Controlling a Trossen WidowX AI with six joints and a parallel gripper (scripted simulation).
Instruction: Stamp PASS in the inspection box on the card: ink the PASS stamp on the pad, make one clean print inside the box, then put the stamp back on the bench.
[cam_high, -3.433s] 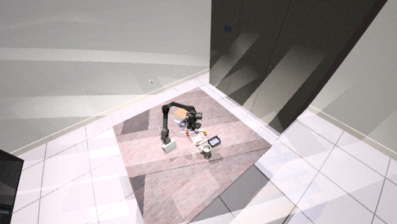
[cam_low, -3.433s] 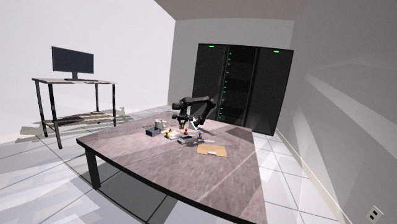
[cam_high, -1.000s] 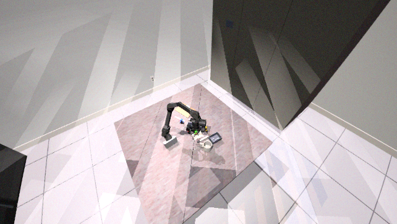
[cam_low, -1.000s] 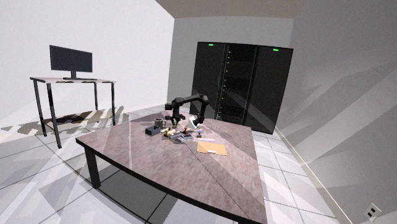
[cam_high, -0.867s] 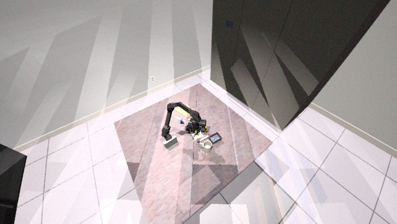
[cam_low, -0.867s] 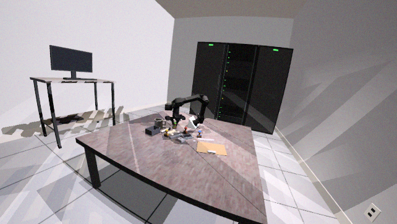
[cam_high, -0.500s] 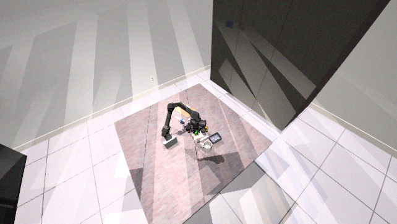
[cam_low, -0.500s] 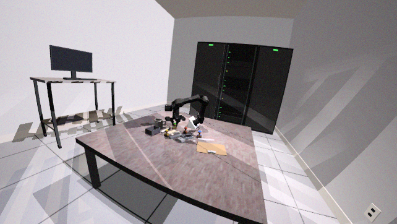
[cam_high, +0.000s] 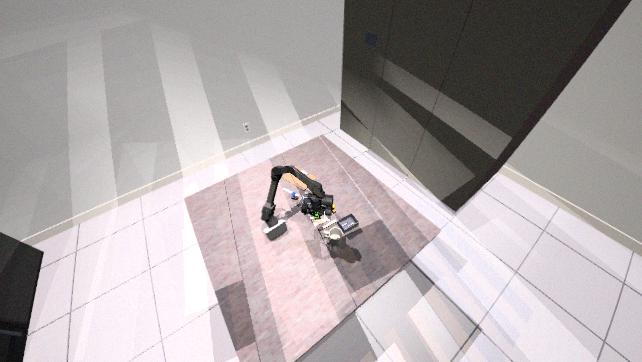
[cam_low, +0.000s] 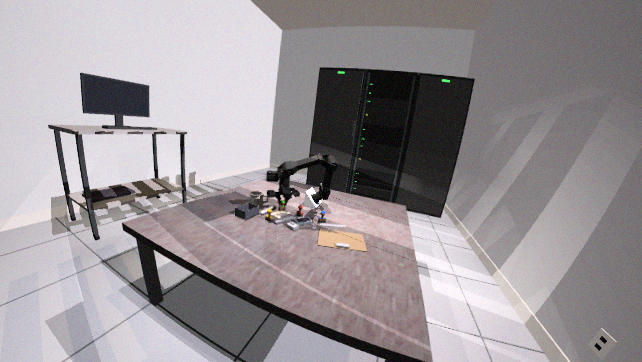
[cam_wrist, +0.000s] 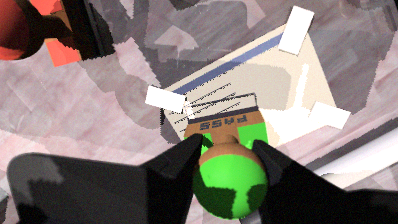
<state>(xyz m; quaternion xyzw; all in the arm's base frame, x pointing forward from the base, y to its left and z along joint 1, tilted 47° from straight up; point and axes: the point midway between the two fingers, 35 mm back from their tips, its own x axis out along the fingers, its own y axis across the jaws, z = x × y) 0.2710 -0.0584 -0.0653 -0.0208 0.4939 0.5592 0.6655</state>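
Right now my gripper tip is 20 mm short of the card and 40 mm above it. From my gripper tip the other things lie so: white rod: 20 mm ahead, 70 mm to the right, 30 mm below; PASS stamp: right at my gripper tip; red-knobbed stamp: 40 mm behind, 100 mm to the left, 20 mm below.
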